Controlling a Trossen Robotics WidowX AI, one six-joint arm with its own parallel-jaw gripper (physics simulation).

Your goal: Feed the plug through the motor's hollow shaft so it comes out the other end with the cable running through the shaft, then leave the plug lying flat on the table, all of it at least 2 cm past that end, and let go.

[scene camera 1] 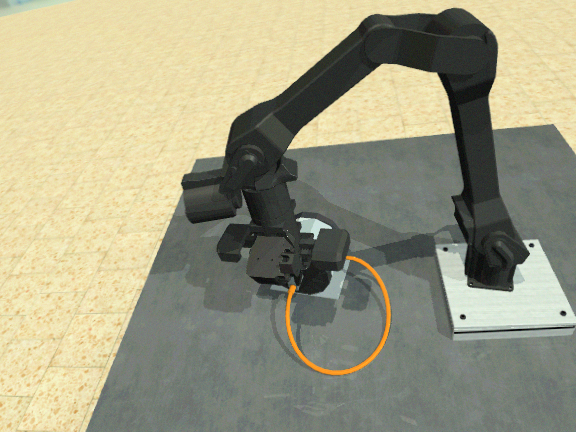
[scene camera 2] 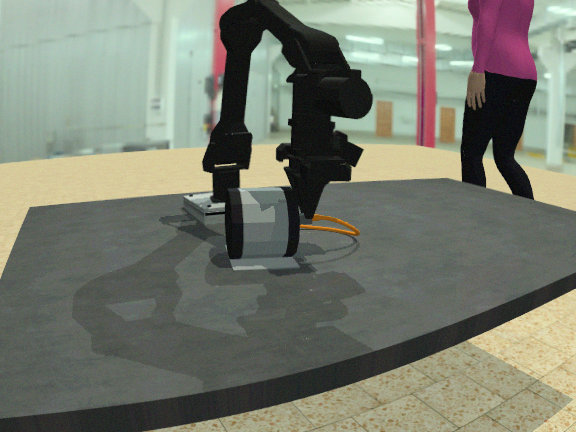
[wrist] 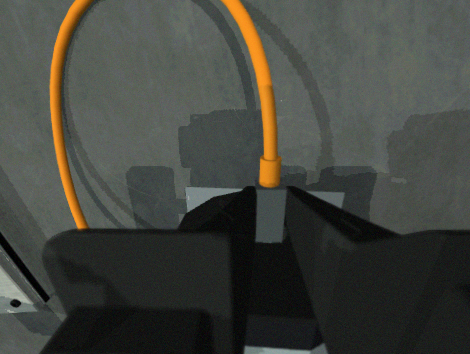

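Pixels of known places: gripper, fingertip midpoint: (scene camera 1: 293, 283) (scene camera 2: 307, 217) (wrist: 269, 195); arm's base, origin of the base link: (scene camera 1: 489, 273).
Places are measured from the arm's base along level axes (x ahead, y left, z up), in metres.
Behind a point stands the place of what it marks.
The motor (scene camera 1: 316, 226) {x 0.268, y -0.006, z 0.069 m} (scene camera 2: 262, 225) {x 0.337, y 0.004, z 0.031 m} lies on its side, a pale cylinder with black ends, on a light base plate (scene camera 1: 330, 290) {x 0.244, y 0.044, z -0.028 m} (scene camera 2: 265, 264) {x 0.329, y 0.010, z -0.029 m} (wrist: 327, 198) {x 0.336, y 0.051, z -0.029 m}. My gripper (scene camera 1: 294, 284) {x 0.288, y 0.082, z 0.028 m} (scene camera 2: 309, 217) {x 0.288, y 0.082, z 0.028 m} (wrist: 269, 195) {x 0.288, y 0.082, z 0.028 m} is shut on the grey plug (wrist: 270, 220) {x 0.288, y 0.071, z 0.032 m}, close against the motor's cable-side end, at about mid-height and above the table. The plug points toward the motor's black end face. Its front edge meets black there; whether it is inside the shaft mouth is hidden. The orange cable (scene camera 1: 389, 310) {x 0.143, y 0.080, z -0.014 m} (scene camera 2: 345, 230) {x 0.194, y 0.185, z -0.025 m} (wrist: 56, 105) {x 0.147, y 0.123, z -0.024 m} loops from the plug's collar back beside the motor.
The arm's silver base plate (scene camera 1: 505, 310) {x -0.019, y 0.068, z 0.002 m} (scene camera 2: 200, 202) {x 0.015, y -0.056, z -0.002 m} (wrist: 15, 287) {x 0.075, y -0.024, z 0.001 m} stands on the dark table (scene camera 1: 200, 390) {x 0.392, y 0.254, z -0.030 m} (scene camera 2: 150, 360) {x 0.577, y -0.155, z -0.030 m}, on the motor's far side in scene camera 2. The cable loop bows out from the motor's cable-side end. A person stands beyond the table.
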